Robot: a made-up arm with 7 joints.
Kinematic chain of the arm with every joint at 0, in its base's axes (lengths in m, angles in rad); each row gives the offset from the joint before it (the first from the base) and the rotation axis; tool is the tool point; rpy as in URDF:
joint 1: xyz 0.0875 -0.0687 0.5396 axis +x
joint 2: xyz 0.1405 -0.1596 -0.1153 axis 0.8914 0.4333 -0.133
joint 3: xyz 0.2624 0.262 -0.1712 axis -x
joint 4: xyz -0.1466 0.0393 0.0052 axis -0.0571 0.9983 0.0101
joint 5: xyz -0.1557 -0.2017 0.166 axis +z
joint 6: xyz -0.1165 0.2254 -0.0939 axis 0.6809 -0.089 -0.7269
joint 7: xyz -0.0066 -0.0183 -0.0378 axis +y
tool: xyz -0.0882 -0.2 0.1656 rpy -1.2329 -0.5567 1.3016
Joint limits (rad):
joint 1: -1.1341..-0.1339
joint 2: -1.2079..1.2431
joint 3: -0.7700..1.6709
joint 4: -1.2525..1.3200
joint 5: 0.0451..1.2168
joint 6: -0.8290..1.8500
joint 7: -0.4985..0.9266
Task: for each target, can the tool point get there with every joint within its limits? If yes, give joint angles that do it. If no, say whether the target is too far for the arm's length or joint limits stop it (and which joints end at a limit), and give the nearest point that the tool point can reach.
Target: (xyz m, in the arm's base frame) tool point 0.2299 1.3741 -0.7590
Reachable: no: too far | nearest point 0.2125 0.5149 -0.1203 | short by 1.071 m
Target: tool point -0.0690 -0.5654 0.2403
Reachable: yes | joints -0.6415 -0.2407 -0.0772 -0.5694 0.4389 0.7275 -0.1203
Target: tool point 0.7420 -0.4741 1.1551
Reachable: no: joint limits stop it (at a limit: joint 1, joint 2, joint 4, joint 5, joint 6, joint 7) | nearest point 0.6012 -0.3685 1.0556 | short by 0.202 m
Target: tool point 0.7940 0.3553 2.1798
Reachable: no: too far | nearest point 0.5551 0.1654 1.2023 | short by 1.024 m
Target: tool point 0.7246 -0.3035 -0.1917
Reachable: no: joint limits stop it (at a limit: joint 2, joint 3, joint 5, joint 6) | nearest point 0.6436 -0.2728 -0.0962 | short by 0.129 m
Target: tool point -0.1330 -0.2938 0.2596
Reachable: yes | joints -0.3385 -1.0233 1.4314 -0.1545 0.5146 1.3136 0.3912
